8 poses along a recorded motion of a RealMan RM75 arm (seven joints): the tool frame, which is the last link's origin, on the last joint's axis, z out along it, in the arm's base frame.
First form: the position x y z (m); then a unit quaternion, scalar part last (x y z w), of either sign.
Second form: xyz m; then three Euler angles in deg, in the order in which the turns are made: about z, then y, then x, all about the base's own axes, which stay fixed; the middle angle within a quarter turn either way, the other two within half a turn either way. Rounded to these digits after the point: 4 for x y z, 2 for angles.
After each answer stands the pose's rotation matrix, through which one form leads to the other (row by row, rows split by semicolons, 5 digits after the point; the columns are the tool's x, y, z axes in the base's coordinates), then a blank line. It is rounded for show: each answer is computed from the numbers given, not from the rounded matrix.
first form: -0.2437, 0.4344, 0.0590, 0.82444, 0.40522, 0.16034, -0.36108
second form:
-0.2437, 0.4344, 0.0590, -51.65, -1.62, -133.48
0.62017 0.78396 -0.02825; 0.55237 -0.41083 0.72533; 0.55702 -0.46544 -0.68782

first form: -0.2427, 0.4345, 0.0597, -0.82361, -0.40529, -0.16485, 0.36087
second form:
-0.2427, 0.4345, 0.0597, -51.88, -1.20, -133.26
0.61713 0.78658 -0.02097; 0.54863 -0.41102 0.72806; 0.56406 -0.46081 -0.68519

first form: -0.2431, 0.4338, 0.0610, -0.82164, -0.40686, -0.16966, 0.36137
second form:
-0.2431, 0.4338, 0.0610, -52.31, -0.87, -132.95
0.61136 0.79120 -0.01526; 0.54596 -0.40775 0.73189; 0.57285 -0.45578 -0.68125

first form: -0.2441, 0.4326, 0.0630, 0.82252, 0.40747, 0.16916, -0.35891
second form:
-0.2441, 0.4326, 0.0630, -52.35, -0.81, -133.25
0.61071 0.79173 -0.01422; 0.54888 -0.41031 0.72827; 0.57076 -0.45256 -0.68514

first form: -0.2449, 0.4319, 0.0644, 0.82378, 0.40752, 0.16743, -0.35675
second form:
-0.2449, 0.4319, 0.0644, -52.28, -0.85, -133.59
0.61179 0.79088 -0.01491; 0.55196 -0.41331 0.72424; 0.56662 -0.45131 -0.68939

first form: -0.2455, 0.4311, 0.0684, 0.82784, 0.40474, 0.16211, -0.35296
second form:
-0.2455, 0.4311, 0.0684, -51.69, -0.99, -134.30
0.61981 0.78456 -0.01731; 0.55569 -0.42321 0.71562; 0.55412 -0.45317 -0.69828

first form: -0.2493, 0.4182, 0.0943, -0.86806, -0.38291, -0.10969, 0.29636
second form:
-0.2493, 0.4182, 0.0943, -46.91, -2.09, -143.21
0.68270 0.72979 -0.03652; 0.59976 -0.53111 0.59851; 0.41739 -0.43051 -0.80028

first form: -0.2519, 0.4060, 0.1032, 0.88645, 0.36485, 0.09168, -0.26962
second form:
-0.2519, 0.4060, 0.1032, -44.16, -1.96, -146.96
0.71696 0.69627 -0.03420; 0.59740 -0.58838 0.54490; 0.35928 -0.41111 -0.83780

